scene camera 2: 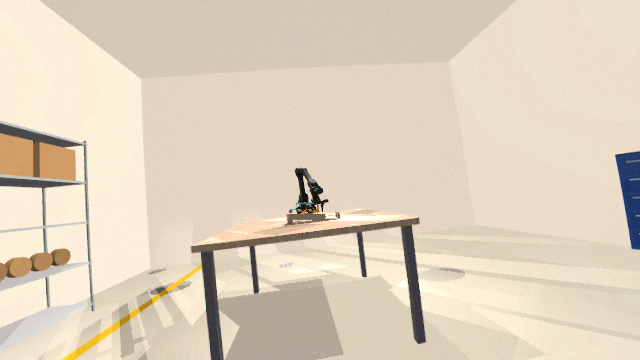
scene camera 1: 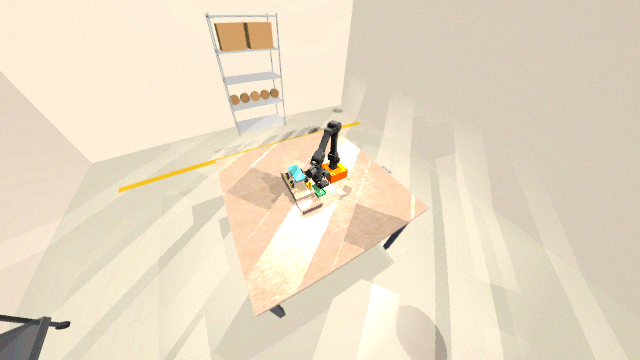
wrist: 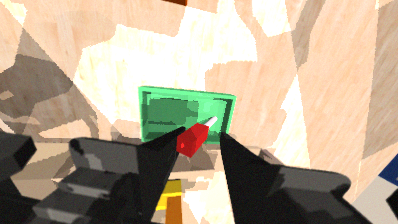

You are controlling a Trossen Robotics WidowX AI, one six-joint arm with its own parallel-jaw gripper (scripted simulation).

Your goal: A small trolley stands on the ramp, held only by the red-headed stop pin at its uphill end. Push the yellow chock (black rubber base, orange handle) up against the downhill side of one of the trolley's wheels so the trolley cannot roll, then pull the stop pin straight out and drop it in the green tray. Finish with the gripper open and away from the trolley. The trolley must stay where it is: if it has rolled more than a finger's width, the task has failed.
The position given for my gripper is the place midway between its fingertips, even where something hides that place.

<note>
In view: my gripper (wrist: 202, 133), a red-headed stop pin (wrist: 188, 142) and a green tray (wrist: 166, 112).
</note>
